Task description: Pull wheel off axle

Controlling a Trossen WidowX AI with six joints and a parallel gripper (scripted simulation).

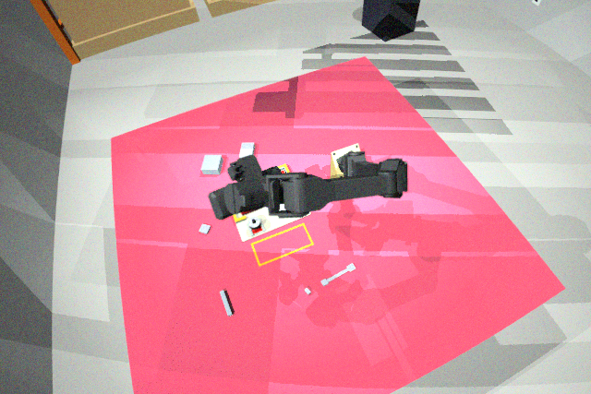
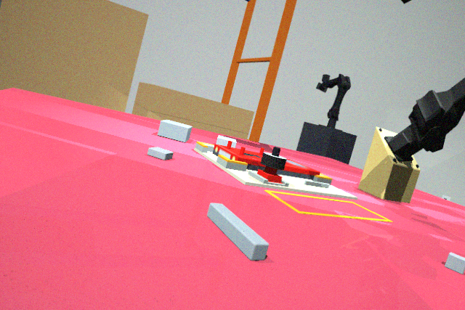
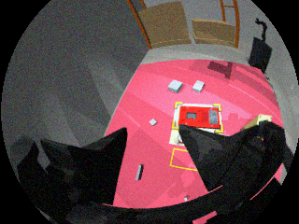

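Now: the wheel 3 cm behind my gripper tip, 5 cm to the right of it and 29 cm below it. The rest, counted from my gripper tip: white dumbbell-shaped part (18 cm behind, 22 cm to the left, 33 cm below).
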